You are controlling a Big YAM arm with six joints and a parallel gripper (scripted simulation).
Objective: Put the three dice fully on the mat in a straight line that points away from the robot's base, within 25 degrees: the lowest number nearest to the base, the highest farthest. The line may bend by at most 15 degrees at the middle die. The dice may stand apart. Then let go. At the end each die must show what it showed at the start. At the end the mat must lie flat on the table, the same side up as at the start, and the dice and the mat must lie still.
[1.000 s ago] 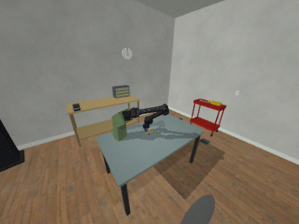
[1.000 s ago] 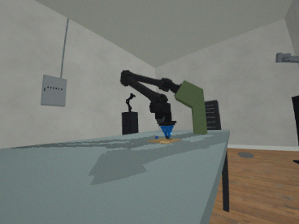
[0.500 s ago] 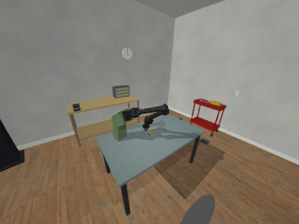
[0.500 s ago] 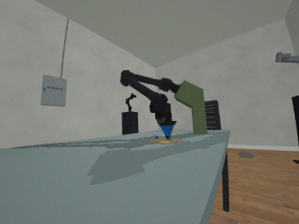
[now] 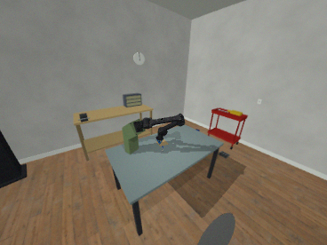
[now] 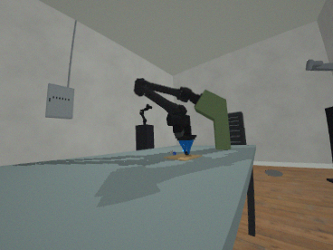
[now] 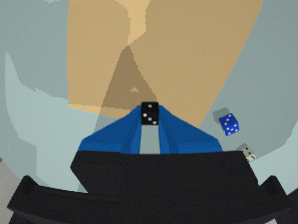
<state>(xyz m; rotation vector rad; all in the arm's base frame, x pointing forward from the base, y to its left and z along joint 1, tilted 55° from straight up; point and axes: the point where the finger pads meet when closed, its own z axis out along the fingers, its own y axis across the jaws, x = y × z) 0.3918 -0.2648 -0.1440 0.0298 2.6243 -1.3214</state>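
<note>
My gripper is now right at the black die. The rest, counted from my hand: blue die (3 cm behind, 8 cm to the right, 1 cm below); white die (9 cm behind, 13 cm to the right, 1 cm below); tan mat (5 cm ahead, 1 cm to the right, 2 cm below).
</note>
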